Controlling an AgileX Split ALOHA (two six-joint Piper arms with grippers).
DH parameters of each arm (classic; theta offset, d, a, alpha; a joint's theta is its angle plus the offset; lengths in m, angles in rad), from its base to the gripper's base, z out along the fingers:
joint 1: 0 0.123 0 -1.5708
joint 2: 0.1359 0 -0.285 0
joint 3: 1.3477 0 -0.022 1.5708
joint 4: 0 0.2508 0 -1.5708
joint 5: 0 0 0.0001 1.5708
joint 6: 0 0.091 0 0
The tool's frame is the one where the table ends.
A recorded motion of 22 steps. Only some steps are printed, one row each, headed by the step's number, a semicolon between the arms.
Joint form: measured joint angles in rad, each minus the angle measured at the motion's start. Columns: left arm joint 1, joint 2, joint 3, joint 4, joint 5, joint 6; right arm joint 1, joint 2, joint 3, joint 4, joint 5, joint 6.
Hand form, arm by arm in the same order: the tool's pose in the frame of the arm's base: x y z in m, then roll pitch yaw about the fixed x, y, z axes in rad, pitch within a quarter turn. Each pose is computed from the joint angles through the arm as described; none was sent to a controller.
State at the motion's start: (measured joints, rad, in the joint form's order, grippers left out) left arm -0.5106 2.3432 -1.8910 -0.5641 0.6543 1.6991; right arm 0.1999 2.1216 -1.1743 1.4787 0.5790 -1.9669
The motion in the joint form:
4: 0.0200 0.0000 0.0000 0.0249 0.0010 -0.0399; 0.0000 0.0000 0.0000 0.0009 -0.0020 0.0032
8: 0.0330 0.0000 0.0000 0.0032 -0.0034 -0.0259; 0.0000 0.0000 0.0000 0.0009 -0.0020 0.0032
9: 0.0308 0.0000 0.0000 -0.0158 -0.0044 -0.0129; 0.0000 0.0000 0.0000 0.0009 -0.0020 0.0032
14: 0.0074 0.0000 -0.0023 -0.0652 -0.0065 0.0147; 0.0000 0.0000 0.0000 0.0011 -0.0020 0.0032
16: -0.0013 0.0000 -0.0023 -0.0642 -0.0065 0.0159; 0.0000 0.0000 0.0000 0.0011 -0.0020 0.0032
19: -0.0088 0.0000 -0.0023 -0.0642 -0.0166 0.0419; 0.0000 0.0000 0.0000 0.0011 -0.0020 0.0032
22: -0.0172 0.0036 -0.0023 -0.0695 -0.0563 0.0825; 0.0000 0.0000 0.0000 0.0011 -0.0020 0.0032
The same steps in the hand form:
4: 0.4427 -0.2688 0.1591 2.6052 0.4565 1.2040; 0.3893 0.1294 0.1070 3.0117 0.8321 -2.2987
8: 0.4463 -0.2641 0.1598 2.5976 0.4691 1.2128; 0.3893 0.1294 0.1070 3.0117 0.8321 -2.2987
9: 0.4456 -0.2659 0.1604 2.5933 0.4799 1.2060; 0.3893 0.1294 0.1070 3.0117 0.8321 -2.2987
14: 0.4391 -0.2786 0.1626 2.5818 0.5113 1.1752; 0.3893 0.1294 0.1070 3.0115 0.8322 -2.2990
16: 0.4366 -0.2824 0.1626 2.5812 0.5097 1.1650; 0.3893 0.1294 0.1070 3.0115 0.8322 -2.2990
19: 0.4354 -0.2857 0.1629 2.5596 0.4943 1.1335; 0.3893 0.1294 0.1070 3.0115 0.8322 -2.2990
22: 0.4363 -0.2895 0.1627 2.5099 0.4697 1.0962; 0.3893 0.1294 0.1070 3.0115 0.8322 -2.2990

